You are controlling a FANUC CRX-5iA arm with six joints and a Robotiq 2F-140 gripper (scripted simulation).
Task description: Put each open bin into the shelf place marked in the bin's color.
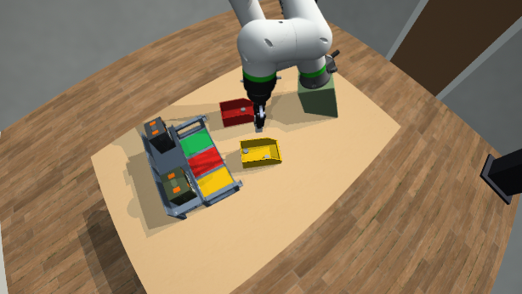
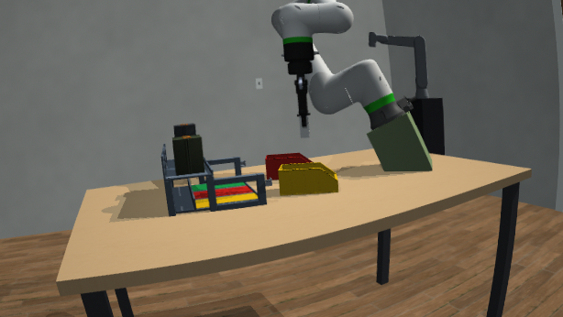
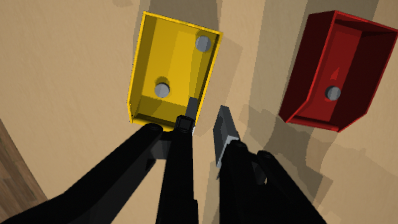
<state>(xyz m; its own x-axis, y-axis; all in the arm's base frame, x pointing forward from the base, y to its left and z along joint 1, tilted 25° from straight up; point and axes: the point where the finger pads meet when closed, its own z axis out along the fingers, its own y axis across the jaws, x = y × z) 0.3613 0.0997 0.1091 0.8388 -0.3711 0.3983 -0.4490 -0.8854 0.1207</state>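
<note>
Now: the yellow bin 20 mm ahead of my hand, 50 mm to the left of it and 150 mm below it. Round my hand: red bin: 30 mm behind, 190 mm to the right, 150 mm below.
</note>
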